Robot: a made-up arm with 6 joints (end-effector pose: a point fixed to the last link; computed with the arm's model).
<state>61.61 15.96 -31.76 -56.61 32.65 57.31</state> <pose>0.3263 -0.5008 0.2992 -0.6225 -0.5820 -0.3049 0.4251</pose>
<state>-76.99 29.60 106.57 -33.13 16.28 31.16</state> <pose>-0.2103 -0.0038 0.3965 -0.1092 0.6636 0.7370 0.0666</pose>
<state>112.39 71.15 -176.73 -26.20 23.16 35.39</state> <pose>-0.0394 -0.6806 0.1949 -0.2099 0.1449 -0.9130 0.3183</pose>
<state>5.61 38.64 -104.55 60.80 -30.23 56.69</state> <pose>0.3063 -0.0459 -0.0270 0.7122 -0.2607 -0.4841 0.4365</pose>
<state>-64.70 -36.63 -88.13 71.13 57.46 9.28</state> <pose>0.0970 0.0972 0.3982 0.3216 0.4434 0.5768 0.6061</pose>
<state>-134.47 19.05 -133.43 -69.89 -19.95 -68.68</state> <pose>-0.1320 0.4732 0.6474 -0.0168 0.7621 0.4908 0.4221</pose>
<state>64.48 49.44 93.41 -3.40 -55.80 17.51</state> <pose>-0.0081 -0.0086 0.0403 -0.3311 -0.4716 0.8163 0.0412</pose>
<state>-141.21 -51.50 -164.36 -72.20 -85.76 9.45</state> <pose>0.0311 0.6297 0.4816 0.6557 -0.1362 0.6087 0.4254</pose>
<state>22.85 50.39 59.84 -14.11 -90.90 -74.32</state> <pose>0.0678 -0.0219 0.3218 -0.4133 -0.5871 0.0153 0.6959</pose>
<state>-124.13 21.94 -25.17 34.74 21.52 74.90</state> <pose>0.2005 -0.0337 0.5091 0.8329 -0.1855 -0.5178 0.0613</pose>
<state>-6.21 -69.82 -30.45 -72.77 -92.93 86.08</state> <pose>0.4224 0.2584 0.0136 0.6142 -0.6247 0.4821 0.0010</pose>
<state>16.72 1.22 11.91 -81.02 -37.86 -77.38</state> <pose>0.2345 -0.3721 0.2723 0.1652 -0.1475 -0.6299 0.7444</pose>
